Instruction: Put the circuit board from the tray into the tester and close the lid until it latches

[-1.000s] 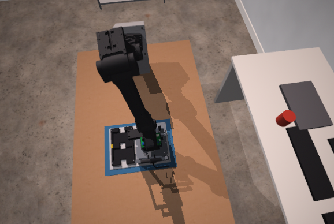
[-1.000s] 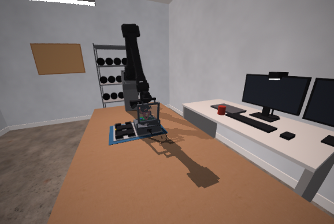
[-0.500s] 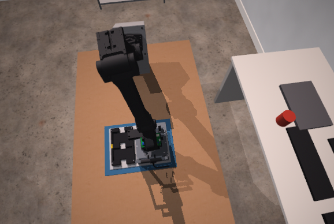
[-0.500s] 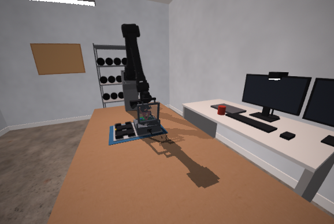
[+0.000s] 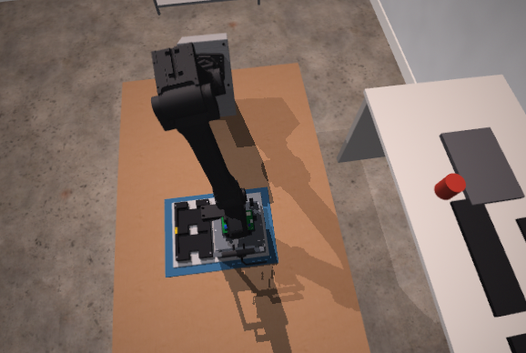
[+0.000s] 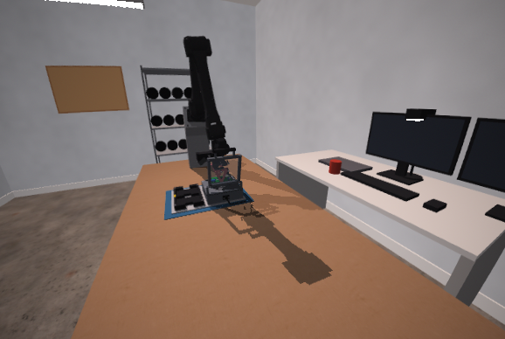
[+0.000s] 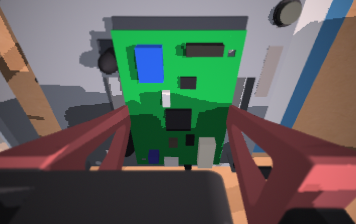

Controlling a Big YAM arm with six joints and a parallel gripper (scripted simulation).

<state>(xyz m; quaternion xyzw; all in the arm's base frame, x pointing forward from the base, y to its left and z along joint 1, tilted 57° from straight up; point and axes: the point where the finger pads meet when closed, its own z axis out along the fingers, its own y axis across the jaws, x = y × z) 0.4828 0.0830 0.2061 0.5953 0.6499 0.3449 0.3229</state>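
My gripper is now right at the green circuit board. Round my hand: clear lid (12 cm ahead, 2 cm to the left, 9 cm above).
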